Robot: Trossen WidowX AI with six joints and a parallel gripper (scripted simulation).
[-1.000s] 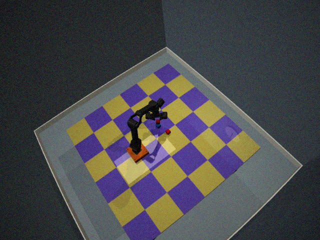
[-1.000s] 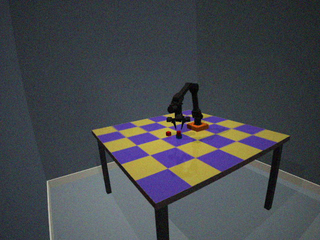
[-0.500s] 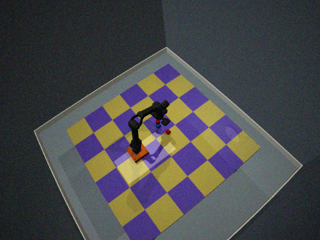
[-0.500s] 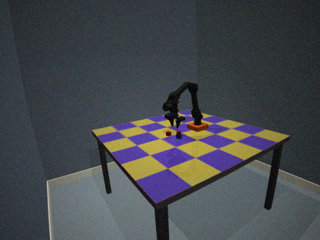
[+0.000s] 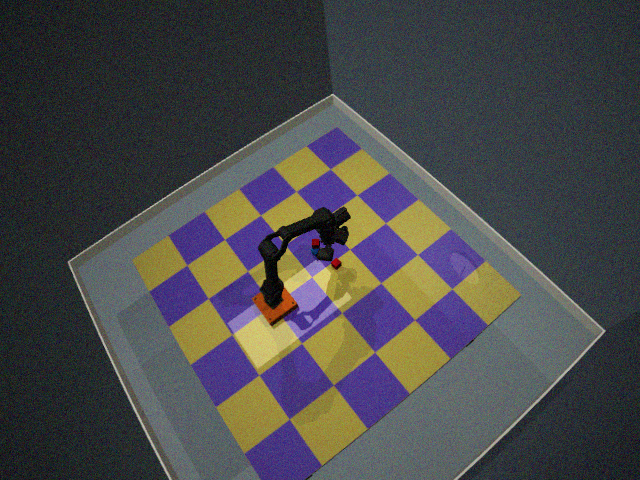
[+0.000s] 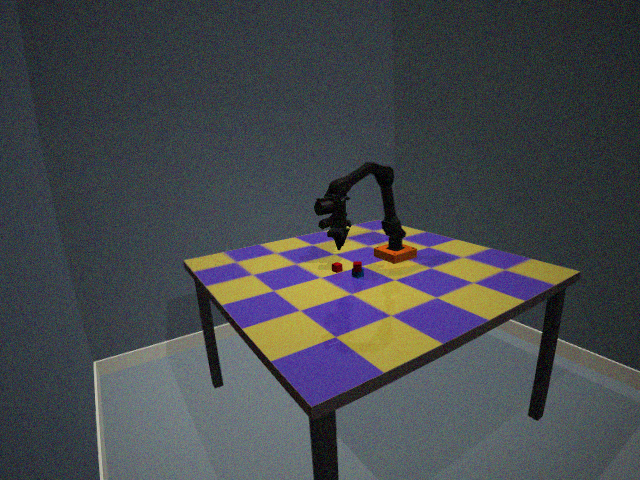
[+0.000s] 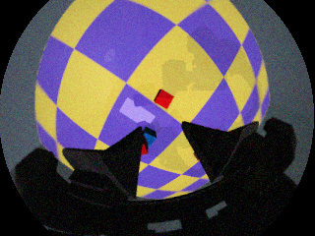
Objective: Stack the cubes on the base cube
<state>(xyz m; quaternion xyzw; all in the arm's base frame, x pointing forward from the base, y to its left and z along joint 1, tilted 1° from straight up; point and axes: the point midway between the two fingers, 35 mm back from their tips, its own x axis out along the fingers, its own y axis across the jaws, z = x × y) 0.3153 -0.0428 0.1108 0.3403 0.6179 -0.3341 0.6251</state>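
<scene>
Right now my gripper tip is 90 mm to the right of the red cube and 60 mm above it. From my gripper tip the other things lie so: blue cube: 20 mm behind, 80 mm to the left, 100 mm below.
</scene>
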